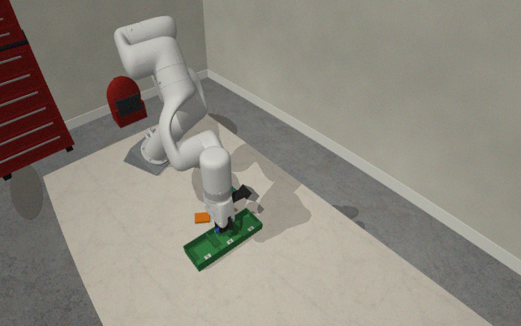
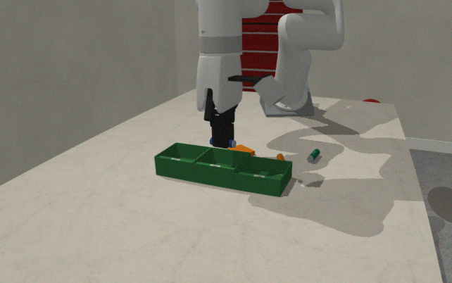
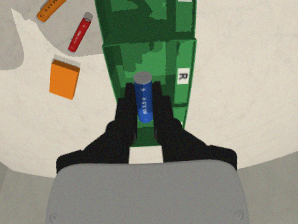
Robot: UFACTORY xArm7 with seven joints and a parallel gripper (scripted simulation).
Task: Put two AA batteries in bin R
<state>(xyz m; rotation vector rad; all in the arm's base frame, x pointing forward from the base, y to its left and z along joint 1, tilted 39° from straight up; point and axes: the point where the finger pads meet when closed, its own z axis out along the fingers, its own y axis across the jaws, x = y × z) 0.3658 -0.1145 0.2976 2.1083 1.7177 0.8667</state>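
The blue battery lies 2 cm below my hand. The rest, counted from my hand: red battery: 8 cm below, 6 cm behind, 5 cm to the left; orange block: 11 cm behind, 8 cm below; green three-part bin tray: 6 cm below, 1 cm ahead.
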